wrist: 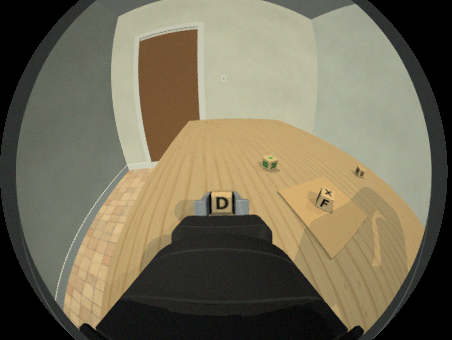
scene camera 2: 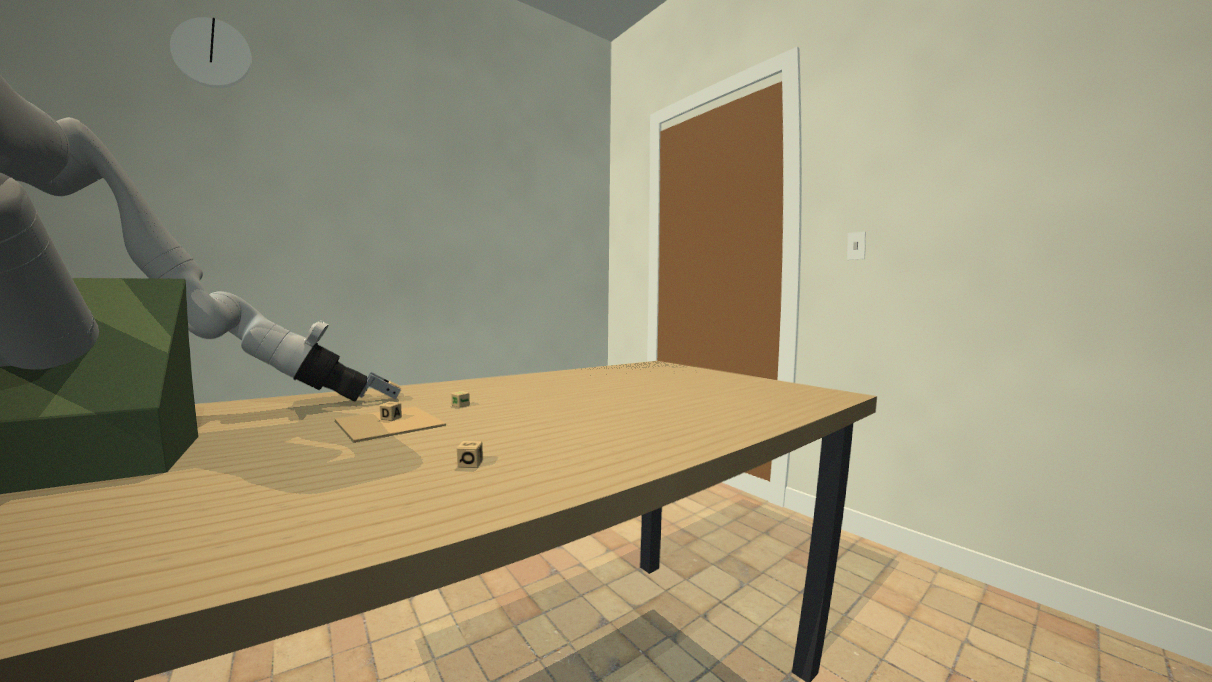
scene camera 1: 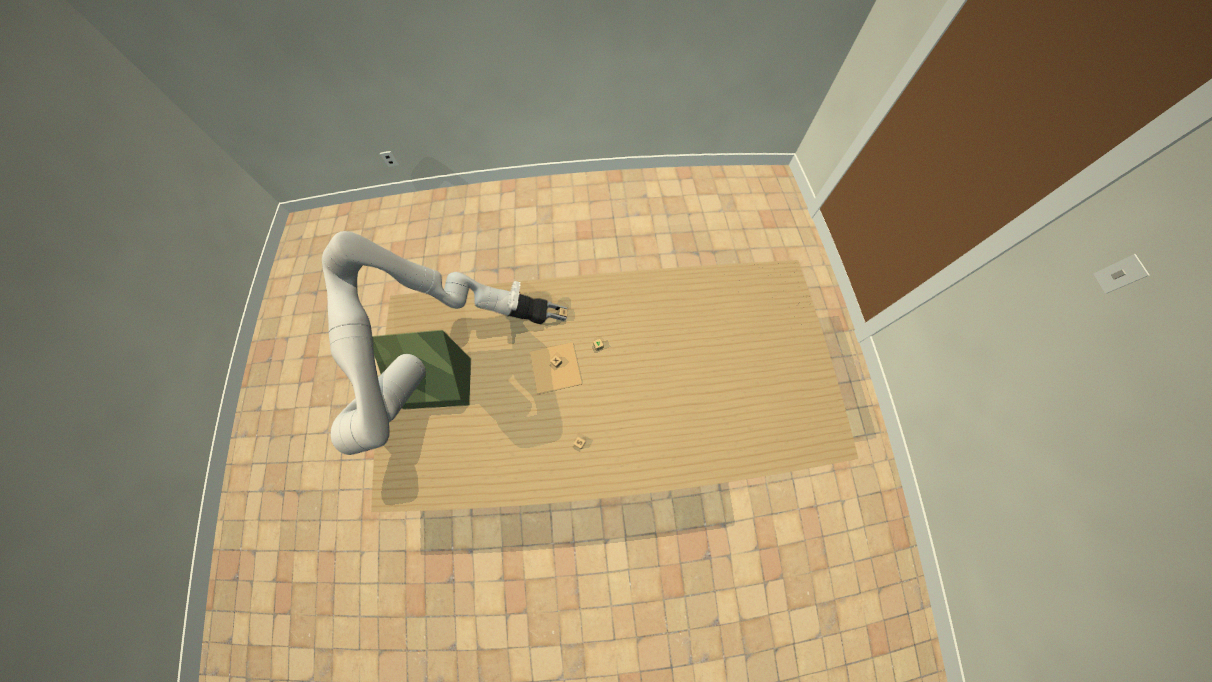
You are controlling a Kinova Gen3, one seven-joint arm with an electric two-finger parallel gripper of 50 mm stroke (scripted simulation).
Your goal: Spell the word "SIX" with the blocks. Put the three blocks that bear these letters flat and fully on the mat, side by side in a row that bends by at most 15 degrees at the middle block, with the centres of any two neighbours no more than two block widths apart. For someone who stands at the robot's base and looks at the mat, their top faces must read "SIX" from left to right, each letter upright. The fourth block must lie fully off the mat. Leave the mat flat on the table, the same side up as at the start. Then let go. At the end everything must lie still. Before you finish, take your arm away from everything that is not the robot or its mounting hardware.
Path:
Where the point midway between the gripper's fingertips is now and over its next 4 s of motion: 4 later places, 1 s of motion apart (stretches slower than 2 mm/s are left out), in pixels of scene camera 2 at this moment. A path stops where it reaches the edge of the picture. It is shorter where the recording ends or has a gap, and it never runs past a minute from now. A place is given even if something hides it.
My gripper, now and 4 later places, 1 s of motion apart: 397,392; 398,375; 394,369; 385,361; 390,357

